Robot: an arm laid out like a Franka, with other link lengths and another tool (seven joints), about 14 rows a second.
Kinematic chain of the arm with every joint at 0, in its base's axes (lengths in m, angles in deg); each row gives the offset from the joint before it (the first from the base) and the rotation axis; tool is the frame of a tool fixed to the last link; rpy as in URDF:
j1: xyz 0 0 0.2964 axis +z
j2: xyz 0 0 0 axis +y
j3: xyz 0 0 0.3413 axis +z
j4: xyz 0.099 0 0 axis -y
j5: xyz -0.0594 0 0.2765 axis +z
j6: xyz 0 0 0 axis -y
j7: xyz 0.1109 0 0 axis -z
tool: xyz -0.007 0.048 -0.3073 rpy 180 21.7 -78.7
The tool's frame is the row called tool.
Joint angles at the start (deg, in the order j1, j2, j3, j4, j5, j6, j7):
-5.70 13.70 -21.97 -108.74 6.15 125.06 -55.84
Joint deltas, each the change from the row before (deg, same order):
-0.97 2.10 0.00 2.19 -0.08 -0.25 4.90
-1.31 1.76 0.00 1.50 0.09 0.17 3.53
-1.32 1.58 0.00 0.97 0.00 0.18 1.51
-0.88 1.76 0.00 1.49 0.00 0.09 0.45
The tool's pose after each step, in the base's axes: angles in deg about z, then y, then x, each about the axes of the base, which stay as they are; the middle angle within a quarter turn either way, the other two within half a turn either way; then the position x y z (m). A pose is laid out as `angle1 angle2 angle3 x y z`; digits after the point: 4 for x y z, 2 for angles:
59.73 -8.32 -163.84 0.4948 -0.2188 0.2052
64.32 -7.07 -163.57 0.5000 -0.2327 0.1989
67.07 -6.77 -163.51 0.4998 -0.2464 0.1906
68.27 -6.80 -163.86 0.5028 -0.2579 0.1834

